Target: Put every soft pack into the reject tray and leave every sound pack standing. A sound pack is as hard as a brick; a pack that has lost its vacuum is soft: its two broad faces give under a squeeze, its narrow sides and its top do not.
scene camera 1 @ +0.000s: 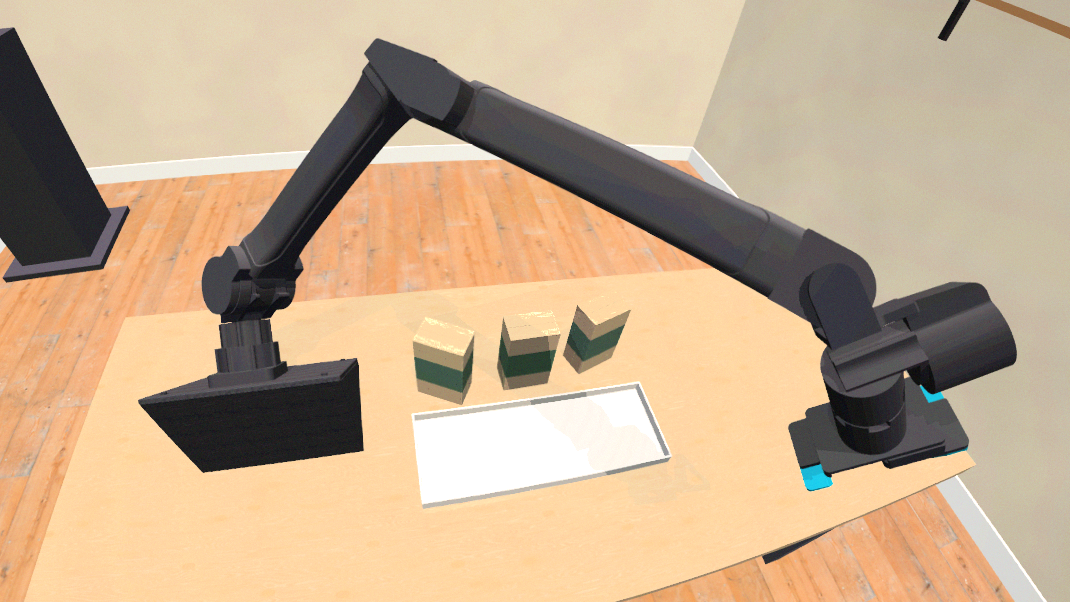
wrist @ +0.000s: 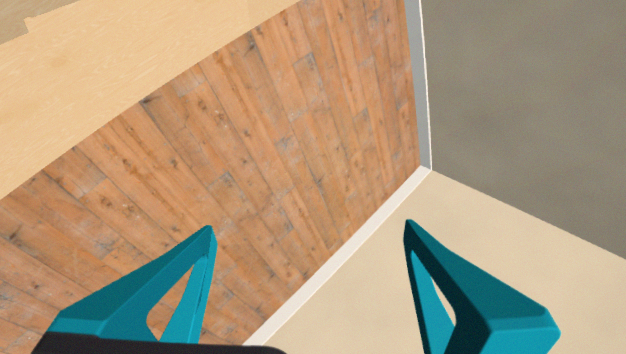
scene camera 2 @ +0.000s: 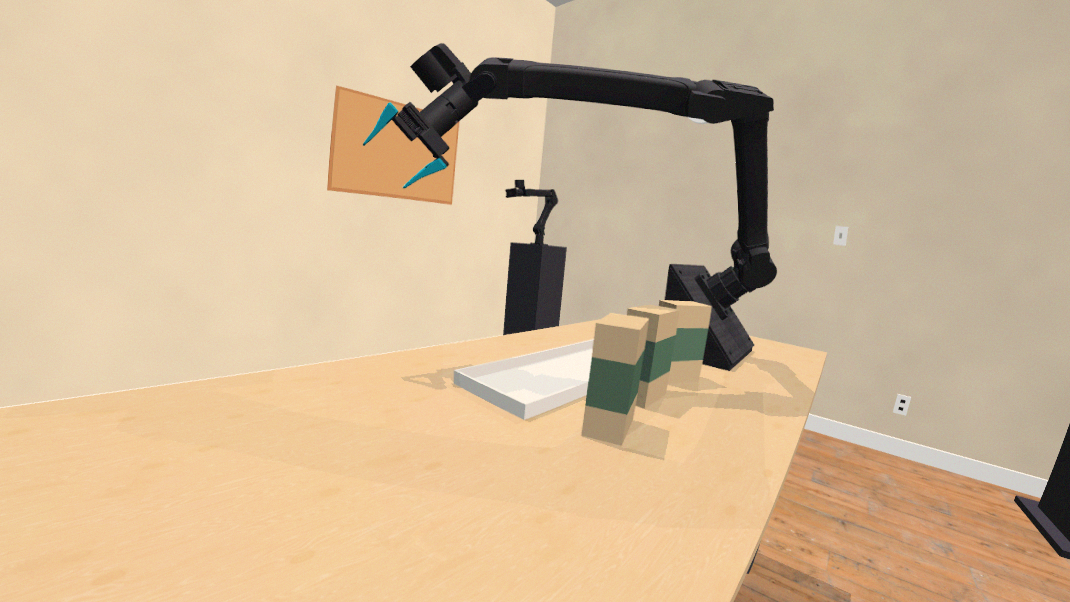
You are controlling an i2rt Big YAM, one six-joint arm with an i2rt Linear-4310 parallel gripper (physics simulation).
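Where they show: gripper, fingertip midpoint: (scene camera 1: 876,465) (wrist: 307,232) (scene camera 2: 383,166); arm's base at its link origin: (scene camera 1: 251,378) (scene camera 2: 712,297).
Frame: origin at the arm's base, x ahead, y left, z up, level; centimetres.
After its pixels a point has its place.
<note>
Three tan packs with a green band stand upright in a row behind the white reject tray (scene camera 1: 478,460) @(x 30.6, y -12.8, z -12.9 cm) (scene camera 2: 487,395) @(x 61.3, y -13.3, z -12.3 cm). The pack nearest the arm's base (scene camera 1: 442,368) (scene camera 2: 689,345), the middle pack (scene camera 1: 527,362) @(x 41.3, y -1.2, z -5.5 cm) (scene camera 2: 657,360) @(x 44.3, y 3.7, z -6.1 cm) and the pack farthest from the base (scene camera 1: 596,341) @(x 53.8, y -0.4, z -4.3 cm) (scene camera 2: 613,384) @(x 59.2, y 4.2, z -5.8 cm) stand apart, turned at differing angles. Looks do not tell which are soft. No pack lies in the tray. My gripper (scene camera 2: 383,166) @(x 63.8, y -39.0, z 19.6 cm) (wrist: 307,232) @(x 63.8, y -39.0, z 19.6 cm) is open and empty, high above the table and far from the packs. In scene camera 1 its fingers are mostly hidden by its body. No pack shows in the wrist view.
The arm's black slanted base (scene camera 1: 276,419) @(x 3.6, y -7.0, z -0.5 cm) (scene camera 2: 725,336) @(x 8.4, y 6.3, z -7.3 cm) stands on the wooden table (scene camera 1: 299,524) @(x 3.1, y -17.1, z -13.2 cm) (scene camera 2: 299,486) @(x 88.4, y -9.7, z -13.2 cm) at the end of the pack row. A black pedestal (scene camera 1: 44,164) (scene camera 2: 532,288) stands on the floor beyond. The wrist view shows the table's edge (wrist: 100,75) @(x 61.6, y -34.7, z -13.2 cm) and the floor.
</note>
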